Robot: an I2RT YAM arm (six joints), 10 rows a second.
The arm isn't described. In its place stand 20 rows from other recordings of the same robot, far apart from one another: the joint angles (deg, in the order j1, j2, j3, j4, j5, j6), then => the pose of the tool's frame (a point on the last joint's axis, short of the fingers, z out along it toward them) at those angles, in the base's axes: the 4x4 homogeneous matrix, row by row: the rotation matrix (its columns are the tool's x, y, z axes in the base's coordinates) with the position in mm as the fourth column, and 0 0 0 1 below.
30.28 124.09 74.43 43.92 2.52 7.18 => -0.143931 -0.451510 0.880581 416.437; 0.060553 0.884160 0.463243 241.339; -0.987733 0.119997 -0.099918 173.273; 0 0 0 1
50.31 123.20 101.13 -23.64 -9.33 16.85 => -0.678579 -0.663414 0.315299 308.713; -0.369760 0.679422 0.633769 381.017; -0.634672 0.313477 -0.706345 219.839; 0 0 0 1
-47.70 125.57 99.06 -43.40 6.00 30.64 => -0.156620 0.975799 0.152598 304.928; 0.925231 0.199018 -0.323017 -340.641; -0.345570 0.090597 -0.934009 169.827; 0 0 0 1
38.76 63.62 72.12 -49.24 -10.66 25.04 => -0.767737 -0.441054 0.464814 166.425; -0.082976 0.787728 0.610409 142.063; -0.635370 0.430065 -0.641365 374.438; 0 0 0 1
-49.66 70.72 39.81 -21.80 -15.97 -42.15 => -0.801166 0.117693 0.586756 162.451; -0.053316 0.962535 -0.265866 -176.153; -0.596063 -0.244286 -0.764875 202.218; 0 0 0 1
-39.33 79.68 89.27 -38.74 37.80 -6.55 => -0.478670 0.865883 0.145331 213.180; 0.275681 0.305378 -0.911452 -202.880; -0.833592 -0.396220 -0.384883 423.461; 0 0 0 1
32.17 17.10 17.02 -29.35 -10.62 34.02 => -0.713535 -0.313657 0.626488 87.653; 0.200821 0.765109 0.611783 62.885; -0.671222 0.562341 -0.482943 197.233; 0 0 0 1
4.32 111.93 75.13 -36.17 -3.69 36.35 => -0.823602 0.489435 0.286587 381.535; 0.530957 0.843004 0.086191 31.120; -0.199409 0.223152 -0.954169 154.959; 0 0 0 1
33.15 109.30 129.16 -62.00 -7.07 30.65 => -0.798872 -0.246227 0.548796 331.134; 0.082493 0.858905 0.505447 221.510; -0.595818 0.449059 -0.665843 428.974; 0 0 0 1
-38.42 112.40 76.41 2.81 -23.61 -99.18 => -0.234442 -0.472224 0.849730 356.200; -0.968593 0.187967 -0.162776 -264.324; -0.082855 -0.861204 -0.501461 203.806; 0 0 0 1
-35.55 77.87 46.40 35.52 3.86 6.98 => 0.134171 0.623041 0.770596 254.126; 0.053144 0.771984 -0.633417 -184.546; -0.989532 0.125939 0.070467 302.614; 0 0 0 1
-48.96 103.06 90.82 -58.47 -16.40 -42.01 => -0.903739 0.077368 0.421034 248.900; 0.060336 0.996735 -0.053648 -270.614; -0.423811 -0.023080 -0.905457 275.288; 0 0 0 1
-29.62 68.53 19.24 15.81 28.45 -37.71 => -0.856473 0.323727 0.402063 179.807; -0.131698 0.616084 -0.776593 -121.737; -0.499108 -0.718082 -0.485025 154.513; 0 0 0 1
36.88 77.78 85.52 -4.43 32.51 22.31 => 0.013529 -0.088689 0.995967 253.573; 0.410367 0.908802 0.075353 166.330; -0.911820 0.407693 0.048691 469.975; 0 0 0 1
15.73 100.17 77.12 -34.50 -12.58 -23.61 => -0.593240 -0.670836 0.445023 357.790; -0.573190 0.740147 0.351618 108.828; -0.565261 -0.046489 -0.823601 240.872; 0 0 0 1
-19.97 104.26 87.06 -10.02 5.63 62.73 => 0.178011 0.575421 0.798250 406.827; 0.876475 0.276050 -0.394446 -151.548; -0.447330 0.769862 -0.455202 304.182; 0 0 0 1
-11.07 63.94 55.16 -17.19 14.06 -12.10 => -0.504178 0.301615 0.809218 246.516; -0.108552 0.907463 -0.405866 -57.043; -0.856750 -0.292471 -0.424782 325.035; 0 0 0 1
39.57 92.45 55.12 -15.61 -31.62 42.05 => -0.983230 -0.171651 0.061607 238.904; -0.072636 0.678446 0.731051 221.641; -0.167282 0.714316 -0.679536 193.157; 0 0 0 1
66.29 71.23 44.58 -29.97 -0.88 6.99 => -0.445105 -0.871190 0.207147 96.501; -0.710886 0.484436 0.509865 221.093; -0.544539 0.079685 -0.834941 215.679; 0 0 0 1
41.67 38.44 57.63 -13.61 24.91 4.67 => 0.048793 -0.294806 0.954311 107.574; 0.142281 0.947756 0.285506 75.671; -0.988623 0.121850 0.088190 425.161; 0 0 0 1
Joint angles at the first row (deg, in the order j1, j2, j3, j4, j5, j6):
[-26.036 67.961 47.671 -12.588 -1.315 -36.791]
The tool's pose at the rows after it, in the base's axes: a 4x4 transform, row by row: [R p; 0 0 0 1], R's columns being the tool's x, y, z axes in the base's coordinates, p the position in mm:
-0.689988 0.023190 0.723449 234.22; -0.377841 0.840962 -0.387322 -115.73; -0.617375 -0.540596 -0.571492 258.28; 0 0 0 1
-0.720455 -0.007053 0.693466 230.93; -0.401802 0.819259 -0.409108 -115.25; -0.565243 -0.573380 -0.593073 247.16; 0 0 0 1
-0.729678 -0.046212 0.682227 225.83; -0.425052 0.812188 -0.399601 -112.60; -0.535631 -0.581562 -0.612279 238.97; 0 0 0 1
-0.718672 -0.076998 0.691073 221.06; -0.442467 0.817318 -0.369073 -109.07; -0.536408 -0.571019 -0.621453 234.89; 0 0 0 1
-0.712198 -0.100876 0.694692 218.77; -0.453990 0.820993 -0.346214 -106.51; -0.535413 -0.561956 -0.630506 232.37; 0 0 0 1
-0.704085 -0.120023 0.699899 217.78; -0.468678 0.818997 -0.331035 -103.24; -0.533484 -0.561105 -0.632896 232.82; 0 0 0 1
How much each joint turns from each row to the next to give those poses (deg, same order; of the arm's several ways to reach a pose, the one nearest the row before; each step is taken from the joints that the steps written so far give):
[-0.023 0.233 -1.828 0.067 3.042 -3.212]
[0.038 0.030 -1.983 0.424 1.909 -2.724]
[0.004 -0.756 -1.862 -0.267 -0.205 -1.966]
[-0.009 -1.166 -1.405 -0.368 -1.803 -0.805]
[0.134 -0.547 -0.668 -0.527 -1.163 -0.510]
[0.522 -0.593 -0.165 -0.603 -0.509 -0.474]

